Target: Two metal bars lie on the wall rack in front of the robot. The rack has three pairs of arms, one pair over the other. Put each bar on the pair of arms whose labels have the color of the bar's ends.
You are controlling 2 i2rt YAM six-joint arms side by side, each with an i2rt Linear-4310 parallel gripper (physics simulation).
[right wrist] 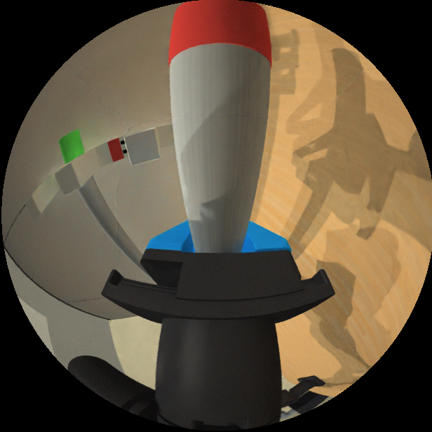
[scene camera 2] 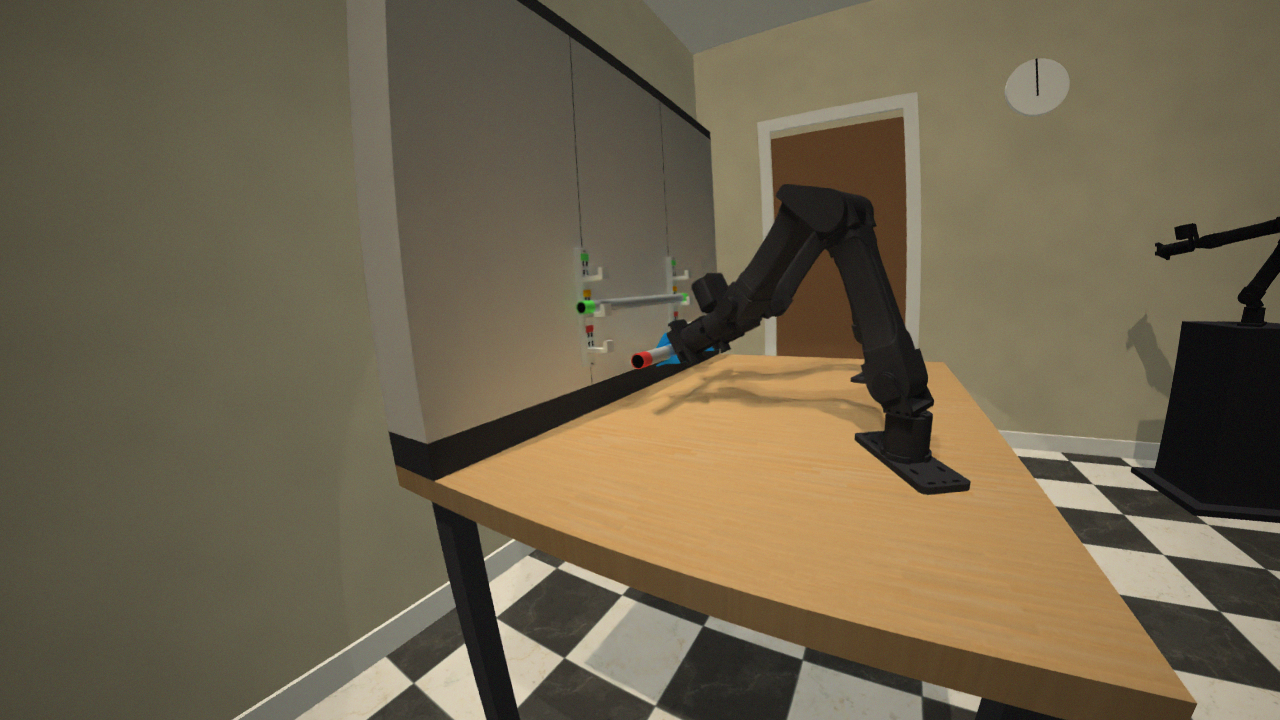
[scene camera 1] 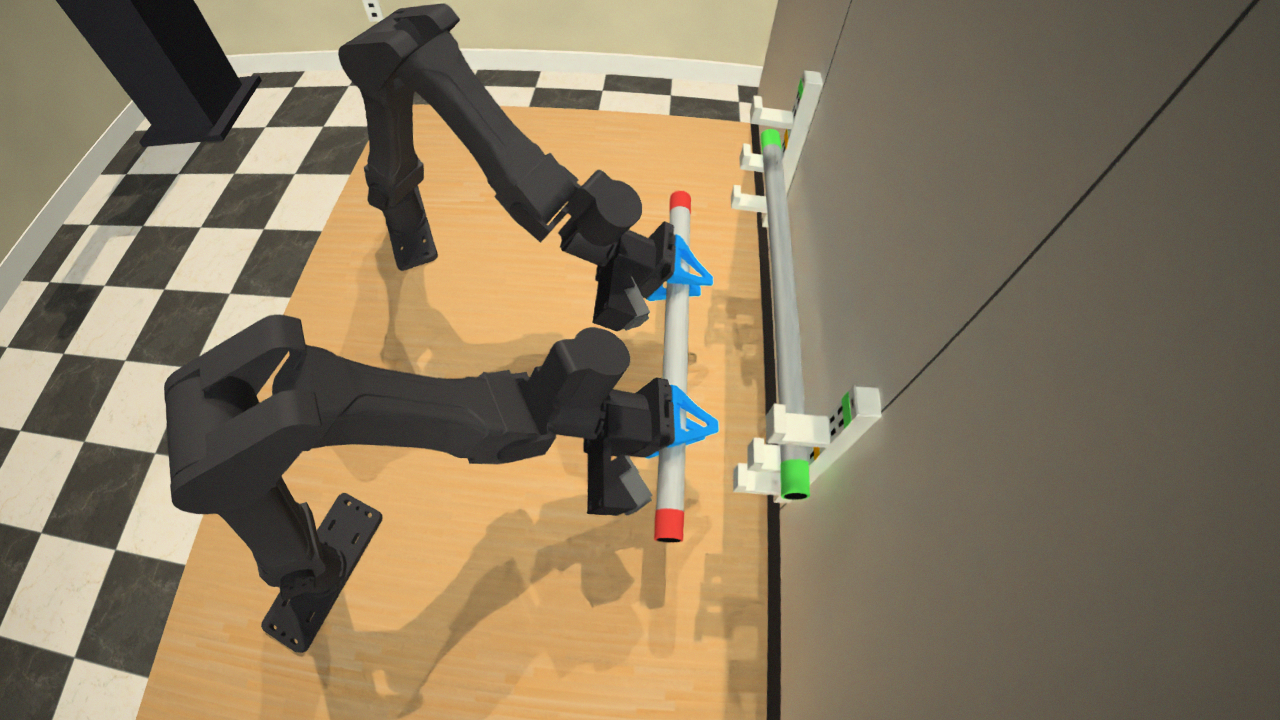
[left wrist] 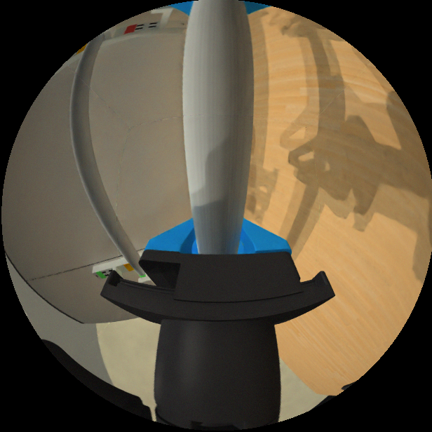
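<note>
The bar with red ends is held level above the table, apart from the wall rack. My left gripper is shut on its upper part in scene camera 1. My right gripper is shut on it nearer the lower red end. The bar with green ends lies on the middle pair of arms, with yellow-orange labels. The top pair has green labels and the bottom pair red labels; neither bears a bar.
The wall panel stands behind the rack. The wooden table lies below both arms. The rack's white arms stick out from the wall toward the held bar.
</note>
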